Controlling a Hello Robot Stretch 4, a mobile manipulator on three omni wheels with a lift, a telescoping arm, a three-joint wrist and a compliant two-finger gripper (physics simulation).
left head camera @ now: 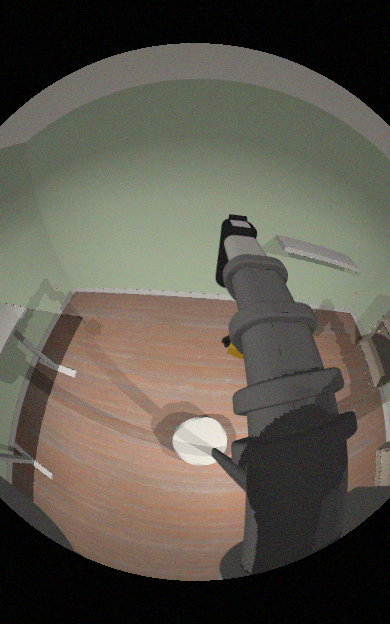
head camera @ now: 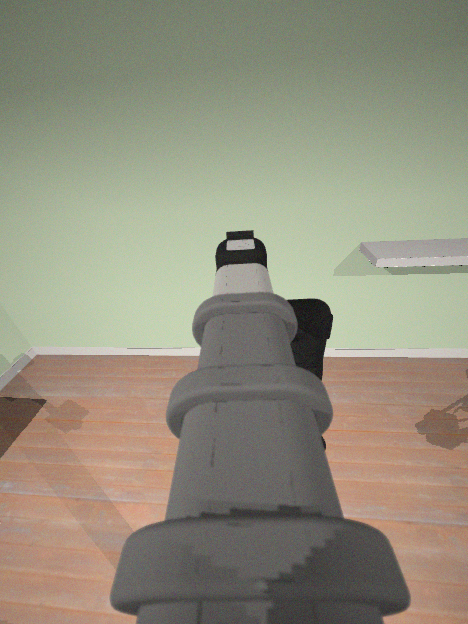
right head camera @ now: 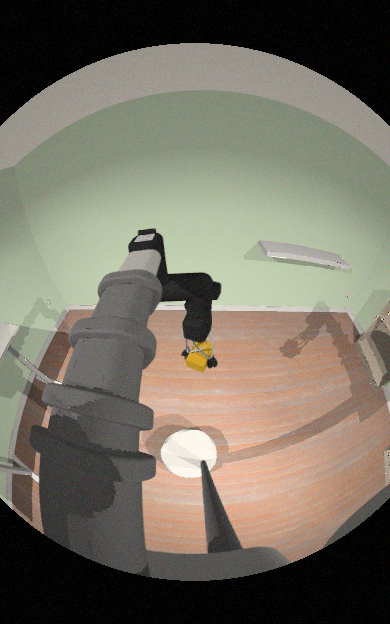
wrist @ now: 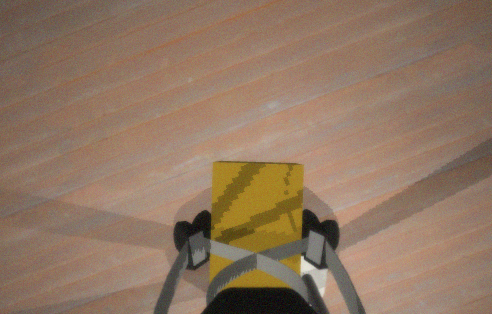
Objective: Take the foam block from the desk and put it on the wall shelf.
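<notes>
My gripper (right head camera: 199,358) (wrist: 255,228) is shut on the yellow foam block (right head camera: 198,363) (wrist: 257,200), with a fingertip pressed on each side of it. It hangs over the floor below the wrist. In the left head view a small part of the block (left head camera: 235,351) shows beside the arm. In the head view the gripper and block are hidden behind the arm. The light grey wall shelf (head camera: 423,253) (left head camera: 317,254) (right head camera: 302,254) is fixed to the green wall, to the right of the arm's end. Its top shows no objects.
The desk's pale top (left head camera: 7,325) (right head camera: 5,336) shows at the left edge, with its legs below. A beige bookcase (left head camera: 372,360) (right head camera: 372,357) stands at the right edge. A round white disc (left head camera: 200,441) (right head camera: 189,453) is low down near the robot's base. The arm reaches out towards the wall.
</notes>
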